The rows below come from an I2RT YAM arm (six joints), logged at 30 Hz.
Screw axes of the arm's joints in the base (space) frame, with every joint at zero. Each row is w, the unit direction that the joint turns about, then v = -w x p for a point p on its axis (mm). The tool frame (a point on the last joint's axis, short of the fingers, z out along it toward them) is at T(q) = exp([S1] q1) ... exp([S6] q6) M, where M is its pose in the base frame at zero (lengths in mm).
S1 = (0, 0, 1, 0, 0, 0)
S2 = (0, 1, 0, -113.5, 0, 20)
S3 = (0, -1, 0, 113.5, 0, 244)
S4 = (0, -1, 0, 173.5, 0, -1)
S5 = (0, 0, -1, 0, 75, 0)
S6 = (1, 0, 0, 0, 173.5, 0)
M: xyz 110.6 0 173.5 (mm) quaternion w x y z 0.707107 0 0.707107 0
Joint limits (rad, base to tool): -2.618..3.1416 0..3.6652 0..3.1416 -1.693..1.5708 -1.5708..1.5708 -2.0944..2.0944
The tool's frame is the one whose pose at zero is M.
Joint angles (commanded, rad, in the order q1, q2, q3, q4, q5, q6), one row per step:
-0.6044 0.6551 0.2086 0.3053 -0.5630 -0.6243
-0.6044 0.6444 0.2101 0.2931 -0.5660 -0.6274
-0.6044 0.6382 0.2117 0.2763 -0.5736 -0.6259
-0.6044 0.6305 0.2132 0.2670 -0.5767 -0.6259
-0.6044 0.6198 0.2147 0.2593 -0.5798 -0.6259
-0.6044 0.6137 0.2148 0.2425 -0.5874 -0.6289
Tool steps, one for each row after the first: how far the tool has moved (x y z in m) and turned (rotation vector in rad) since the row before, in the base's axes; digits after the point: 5 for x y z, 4 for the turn. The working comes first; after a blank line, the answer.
Tool pose at each row, in the base's axes (x y z in m, rotation vector in rad; the steps are taken from these numbers as rounded here):
0.14295 -0.07564 0.20801 -0.4326 1.6536 -0.4376
0.14206 -0.07491 0.20879 -0.4372 1.6521 -0.4375
0.14146 -0.07421 0.20850 -0.4395 1.6577 -0.4246
0.14081 -0.07366 0.20915 -0.4416 1.6567 -0.4220
0.13994 -0.07294 0.21036 -0.4446 1.6517 -0.4222
0.13926 -0.07219 0.20952 -0.4503 1.6579 -0.4117

-0.00089 0.00073 0.00078 -0.0027 -0.0002 0.0033
-0.00060 0.00070 -0.00029 0.0075 0.0068 0.0074
-0.00065 0.00055 0.00065 0.0004 -0.0002 0.0031
-0.00087 0.00072 0.00121 -0.0022 -0.0039 0.0031
-0.00068 0.00075 -0.00084 0.0039 0.0081 0.0079

